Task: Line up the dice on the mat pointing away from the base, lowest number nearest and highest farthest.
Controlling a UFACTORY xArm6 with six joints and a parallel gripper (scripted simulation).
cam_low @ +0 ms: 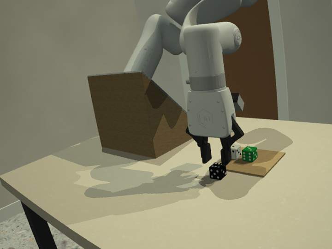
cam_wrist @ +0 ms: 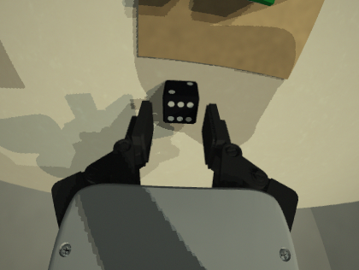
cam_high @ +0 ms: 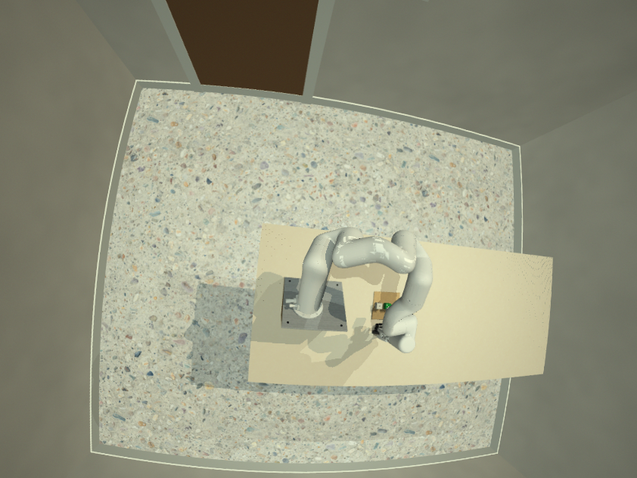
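Now: hand 40 mm above the black die. The rest, counted from my hand: white die 110 mm to the left, 40 mm below, 10 mm behind; green die 100 mm to the left, 40 mm below, 40 mm ahead; brown mat 100 mm to the left, 50 mm below, 40 mm ahead.
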